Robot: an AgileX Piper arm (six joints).
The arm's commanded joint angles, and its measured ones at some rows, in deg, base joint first. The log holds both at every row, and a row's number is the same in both.
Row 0, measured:
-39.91 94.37 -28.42 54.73 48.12 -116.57
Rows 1 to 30, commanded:
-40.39 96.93 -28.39 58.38 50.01 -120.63
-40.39 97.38 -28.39 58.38 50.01 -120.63
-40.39 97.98 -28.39 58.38 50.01 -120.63
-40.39 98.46 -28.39 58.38 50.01 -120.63
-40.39 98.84 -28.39 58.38 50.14 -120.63
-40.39 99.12 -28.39 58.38 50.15 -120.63
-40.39 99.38 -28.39 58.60 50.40 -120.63
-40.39 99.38 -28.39 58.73 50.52 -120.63
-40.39 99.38 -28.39 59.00 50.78 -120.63
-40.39 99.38 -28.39 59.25 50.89 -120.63
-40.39 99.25 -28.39 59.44 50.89 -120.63
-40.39 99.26 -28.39 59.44 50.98 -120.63
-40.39 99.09 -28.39 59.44 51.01 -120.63
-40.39 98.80 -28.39 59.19 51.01 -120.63
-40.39 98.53 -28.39 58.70 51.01 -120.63
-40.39 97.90 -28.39 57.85 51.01 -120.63
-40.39 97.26 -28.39 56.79 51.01 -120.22
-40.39 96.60 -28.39 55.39 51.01 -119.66
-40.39 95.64 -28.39 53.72 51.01 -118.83
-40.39 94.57 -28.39 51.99 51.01 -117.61
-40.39 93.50 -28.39 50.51 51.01 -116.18
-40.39 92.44 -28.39 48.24 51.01 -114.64
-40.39 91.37 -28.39 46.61 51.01 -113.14
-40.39 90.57 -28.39 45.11 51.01 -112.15
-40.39 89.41 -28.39 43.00 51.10 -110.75
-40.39 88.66 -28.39 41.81 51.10 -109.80
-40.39 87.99 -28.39 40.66 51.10 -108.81
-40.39 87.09 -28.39 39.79 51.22 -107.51
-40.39 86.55 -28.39 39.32 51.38 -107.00
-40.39 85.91 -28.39 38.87 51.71 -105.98
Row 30, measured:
-40.10 88.58 -28.51 42.24 50.25 -109.67
